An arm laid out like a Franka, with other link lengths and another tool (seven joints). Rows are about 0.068 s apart.
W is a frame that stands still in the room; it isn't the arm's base.
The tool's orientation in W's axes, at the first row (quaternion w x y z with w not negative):
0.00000 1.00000 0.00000 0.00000
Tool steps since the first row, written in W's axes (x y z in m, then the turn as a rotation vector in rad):
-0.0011 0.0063 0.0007 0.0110 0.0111 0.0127
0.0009 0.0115 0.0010 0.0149 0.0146 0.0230
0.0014 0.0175 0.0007 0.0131 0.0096 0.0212
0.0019 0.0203 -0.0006 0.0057 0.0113 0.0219
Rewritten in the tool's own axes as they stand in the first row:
-0.0011 -0.0063 -0.0007 0.0110 -0.0111 -0.0127
0.0009 -0.0115 -0.0010 0.0149 -0.0146 -0.0230
0.0014 -0.0175 -0.0007 0.0131 -0.0096 -0.0212
0.0019 -0.0203 0.0006 0.0057 -0.0113 -0.0219

